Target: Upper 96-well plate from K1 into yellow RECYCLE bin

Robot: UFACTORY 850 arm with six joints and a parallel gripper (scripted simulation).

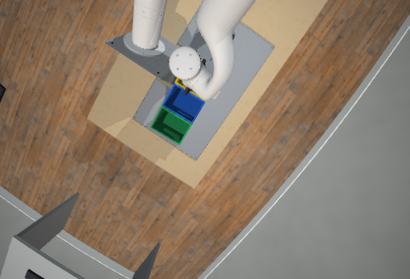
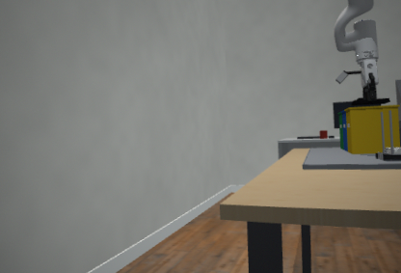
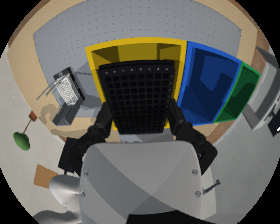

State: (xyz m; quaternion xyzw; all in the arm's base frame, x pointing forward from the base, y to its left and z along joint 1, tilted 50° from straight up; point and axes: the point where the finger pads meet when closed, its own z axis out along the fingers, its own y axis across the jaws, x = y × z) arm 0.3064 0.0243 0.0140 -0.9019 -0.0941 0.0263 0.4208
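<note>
Right now my hand is 10 mm above the black 96-well plate. From my hand the other things lie so: yellow bin (120 mm below); then green bin (260 mm to the right, 120 mm below, 40 mm ahead); then blue bin (130 mm to the right, 120 mm below, 20 mm ahead).
</note>
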